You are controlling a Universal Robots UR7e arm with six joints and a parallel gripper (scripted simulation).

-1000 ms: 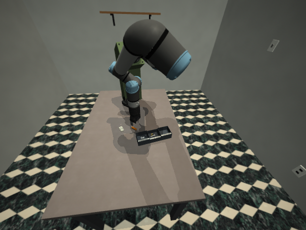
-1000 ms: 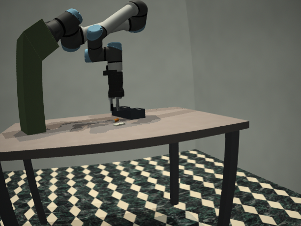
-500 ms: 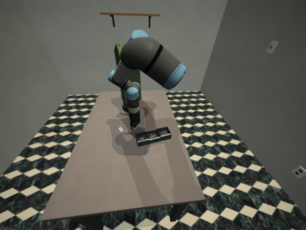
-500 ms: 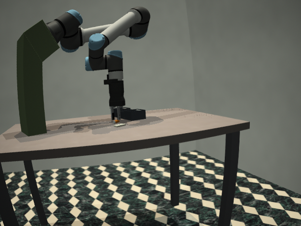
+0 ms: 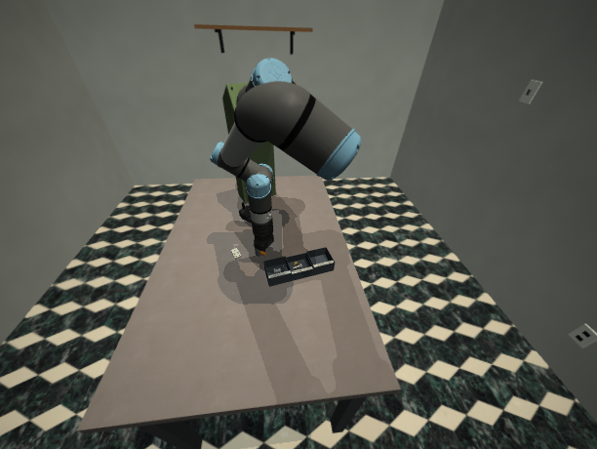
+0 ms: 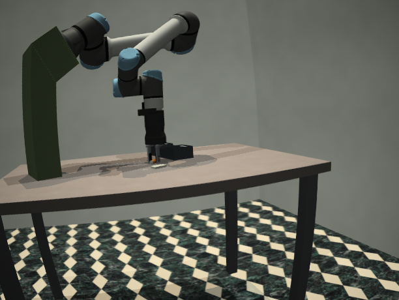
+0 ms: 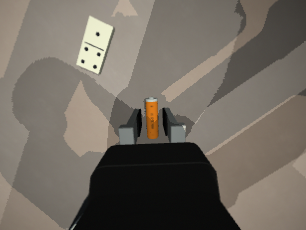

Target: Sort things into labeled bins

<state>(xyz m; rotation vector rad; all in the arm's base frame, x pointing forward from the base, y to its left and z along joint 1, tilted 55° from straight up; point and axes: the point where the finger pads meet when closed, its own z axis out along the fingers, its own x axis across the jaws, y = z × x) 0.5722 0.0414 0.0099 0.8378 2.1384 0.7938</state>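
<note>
Right now my hand is 10 mm above the orange battery. Also, from my hand: white domino (100 mm to the right, 20 mm below, 10 mm ahead); then grey bolt (160 mm to the left, 70 mm ahead, 10 mm below); then brass nut (150 mm to the left, 60 mm ahead, 10 mm below).
</note>
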